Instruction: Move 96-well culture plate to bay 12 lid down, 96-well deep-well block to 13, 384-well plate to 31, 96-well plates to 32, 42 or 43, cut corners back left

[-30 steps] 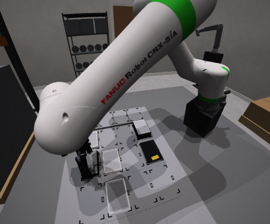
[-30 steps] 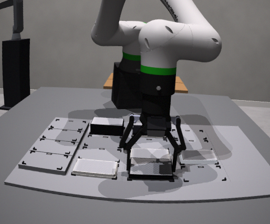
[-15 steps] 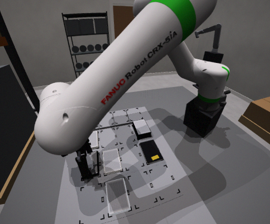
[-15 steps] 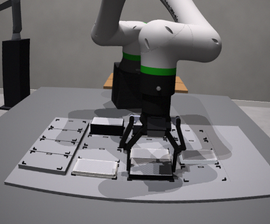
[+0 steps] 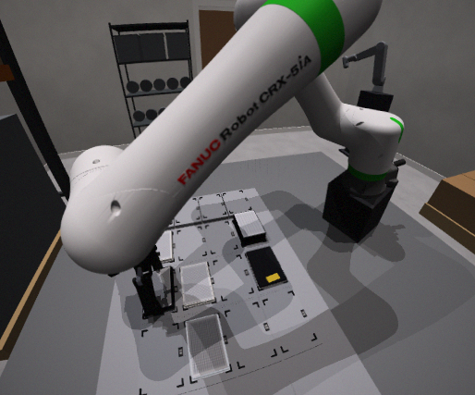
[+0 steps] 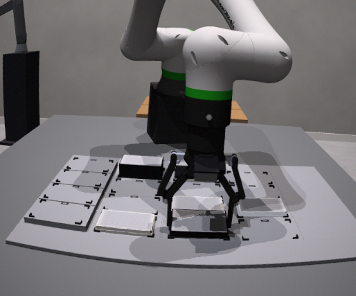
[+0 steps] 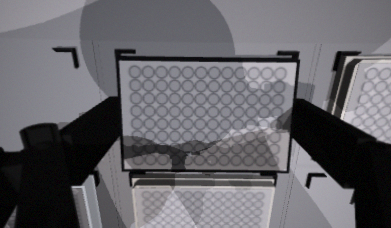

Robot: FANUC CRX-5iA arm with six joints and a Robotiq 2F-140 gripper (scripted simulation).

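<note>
The black-rimmed 96-well plate is 10 mm below my hand. The rest, counted from my hand: 384-well plate (150 mm to the left, 120 mm behind, 20 mm below); then deep-well block (300 mm behind, 190 mm to the right, 10 mm below).
</note>
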